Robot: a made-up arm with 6 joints.
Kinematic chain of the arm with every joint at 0, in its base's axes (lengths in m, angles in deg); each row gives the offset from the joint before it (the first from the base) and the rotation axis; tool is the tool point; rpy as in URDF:
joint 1: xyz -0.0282 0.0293 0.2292 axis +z
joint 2: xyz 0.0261 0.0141 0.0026 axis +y
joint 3: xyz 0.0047 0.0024 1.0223 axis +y
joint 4: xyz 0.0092 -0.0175 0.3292 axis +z
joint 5: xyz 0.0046 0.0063 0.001 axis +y
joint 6: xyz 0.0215 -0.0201 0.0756 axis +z
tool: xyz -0.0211 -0.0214 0.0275 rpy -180 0 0
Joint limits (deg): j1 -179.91..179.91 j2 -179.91..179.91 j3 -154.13..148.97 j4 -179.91..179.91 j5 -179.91..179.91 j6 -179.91..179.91
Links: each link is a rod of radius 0.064 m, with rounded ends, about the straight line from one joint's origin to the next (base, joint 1, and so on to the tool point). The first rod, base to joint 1, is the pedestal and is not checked.
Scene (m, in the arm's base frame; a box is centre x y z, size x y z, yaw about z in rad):
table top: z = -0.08
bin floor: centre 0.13 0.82 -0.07 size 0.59 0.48 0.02 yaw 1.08
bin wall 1: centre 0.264 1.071 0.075 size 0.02 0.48 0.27 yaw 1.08
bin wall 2: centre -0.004 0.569 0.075 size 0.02 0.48 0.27 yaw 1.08
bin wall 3: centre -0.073 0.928 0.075 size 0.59 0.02 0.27 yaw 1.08
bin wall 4: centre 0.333 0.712 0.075 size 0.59 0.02 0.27 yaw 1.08
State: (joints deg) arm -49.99 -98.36 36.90 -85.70 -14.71 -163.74
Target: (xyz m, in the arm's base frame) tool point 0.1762 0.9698 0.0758
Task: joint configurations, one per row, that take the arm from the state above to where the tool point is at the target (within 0.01 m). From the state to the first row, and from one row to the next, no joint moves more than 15 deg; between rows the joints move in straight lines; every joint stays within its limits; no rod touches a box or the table.
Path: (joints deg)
1: -54.81 -90.58 23.49 -86.45 -17.41 -161.54
2: -59.62 -82.80 10.08 -87.19 -20.10 -159.33
3: -64.44 -75.02 -3.33 -87.94 -22.80 -157.13
4: -69.25 -67.25 -16.75 -88.68 -25.50 -154.93
5: -74.07 -59.47 -30.16 -89.43 -28.19 -152.72
6: -78.68 -59.16 -43.15 -88.19 -27.87 -154.84
7: -83.29 -58.86 -56.14 -86.96 -27.54 -156.96
8: -87.90 -58.55 -69.14 -85.73 -27.22 -159.08
9: -92.51 -58.25 -82.13 -84.49 -26.90 -161.20
10: -97.12 -57.94 -95.13 -83.26 -26.57 -163.32
11: -101.74 -57.64 -108.12 -82.03 -26.25 -165.43
12: -101.75 -65.91 -107.88 -82.03 -26.13 -165.52
13: -101.77 -74.17 -107.64 -82.04 -26.01 -165.60

